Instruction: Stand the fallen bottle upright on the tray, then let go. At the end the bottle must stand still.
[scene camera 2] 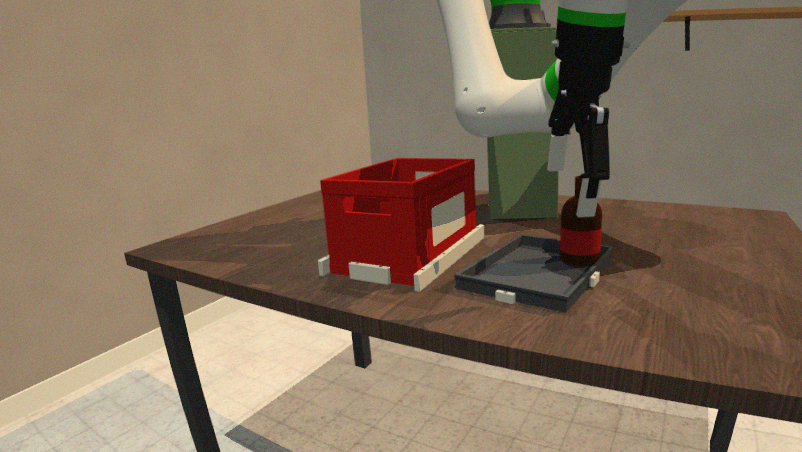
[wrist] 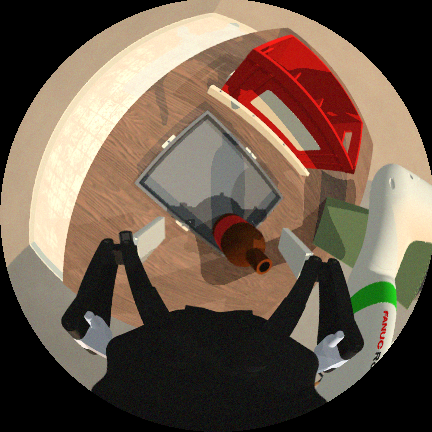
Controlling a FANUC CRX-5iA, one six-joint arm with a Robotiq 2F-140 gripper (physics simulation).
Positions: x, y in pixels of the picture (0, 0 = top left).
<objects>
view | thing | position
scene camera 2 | my gripper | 569, 191
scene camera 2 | dark grey tray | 530, 266
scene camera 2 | red crate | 381, 215
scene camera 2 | brown bottle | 580, 242
</objects>
